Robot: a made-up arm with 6 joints.
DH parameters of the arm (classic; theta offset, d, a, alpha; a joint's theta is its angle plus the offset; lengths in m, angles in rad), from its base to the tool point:
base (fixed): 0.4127 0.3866 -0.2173 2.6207
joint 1: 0 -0.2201 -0.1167 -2.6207
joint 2: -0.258 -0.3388 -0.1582 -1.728
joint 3: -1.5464 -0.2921 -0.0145 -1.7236
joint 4: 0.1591 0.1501 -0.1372 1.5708
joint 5: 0 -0.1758 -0.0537 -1.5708
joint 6: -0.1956 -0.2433 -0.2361 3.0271
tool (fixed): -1.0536 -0.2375 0 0
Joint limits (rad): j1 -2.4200..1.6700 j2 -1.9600..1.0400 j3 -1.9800..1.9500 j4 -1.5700..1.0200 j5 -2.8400..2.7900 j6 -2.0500..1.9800
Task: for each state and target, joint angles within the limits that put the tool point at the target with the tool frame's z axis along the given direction. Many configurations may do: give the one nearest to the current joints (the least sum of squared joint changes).
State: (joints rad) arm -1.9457 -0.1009 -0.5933 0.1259 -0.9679 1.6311
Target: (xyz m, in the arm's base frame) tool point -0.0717 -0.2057 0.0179 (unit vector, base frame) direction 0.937 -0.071 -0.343
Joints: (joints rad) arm -2.4200 0.6268 0.2140 -0.7394 -0.7810 1.9776
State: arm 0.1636 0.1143 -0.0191 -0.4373 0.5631 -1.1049
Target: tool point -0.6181 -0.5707 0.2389 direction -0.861 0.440 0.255
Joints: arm 0.4808 -0.1544 0.5845 -0.5823 -0.0880 -1.7727
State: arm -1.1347 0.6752 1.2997 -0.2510 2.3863 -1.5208
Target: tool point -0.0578 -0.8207 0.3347 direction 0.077 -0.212 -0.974
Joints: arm -0.3411 0.3983 1.9455 -0.4211 2.7900 -1.9913
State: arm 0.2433 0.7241 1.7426 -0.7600 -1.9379 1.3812
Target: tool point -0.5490 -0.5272 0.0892 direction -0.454 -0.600 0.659
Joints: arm 0.2290 0.4215 1.9500 -0.7967 -1.3812 1.6336
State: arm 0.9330 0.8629 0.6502 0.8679 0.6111 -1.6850
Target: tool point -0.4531 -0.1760 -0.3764 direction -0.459 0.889 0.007
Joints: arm 1.2564 0.2381 0.6446 0.5117 -0.1965 -1.0972
